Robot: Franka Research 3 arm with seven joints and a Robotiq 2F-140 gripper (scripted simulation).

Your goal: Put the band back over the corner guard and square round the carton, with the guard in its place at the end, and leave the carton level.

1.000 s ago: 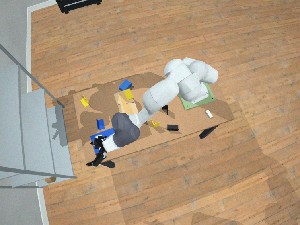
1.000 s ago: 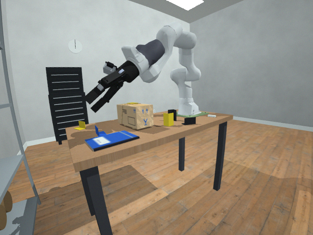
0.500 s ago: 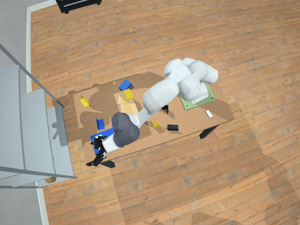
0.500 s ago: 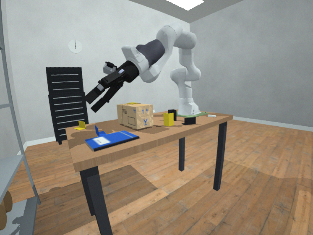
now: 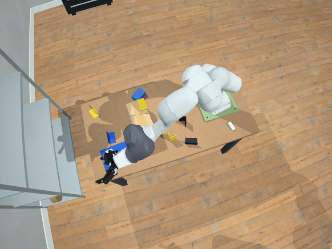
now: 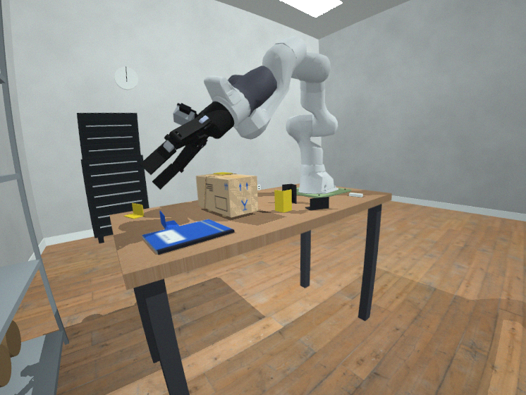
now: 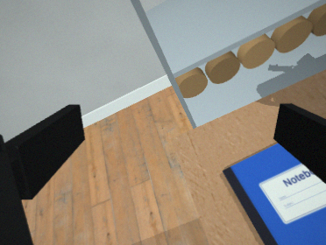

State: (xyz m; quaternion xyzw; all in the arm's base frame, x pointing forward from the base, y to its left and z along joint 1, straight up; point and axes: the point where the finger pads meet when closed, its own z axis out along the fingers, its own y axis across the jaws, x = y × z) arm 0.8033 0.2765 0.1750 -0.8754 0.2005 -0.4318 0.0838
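My gripper is now 300 mm past the cardboard carton, 270 mm to the left of it and 110 mm above it. Also, from my hand: blue block 330 mm behind, 490 mm to the right, 160 mm below; then white block 890 mm behind, 70 mm to the right, 180 mm below; then blue corner guard 60 mm behind, 240 mm to the right, 170 mm below.
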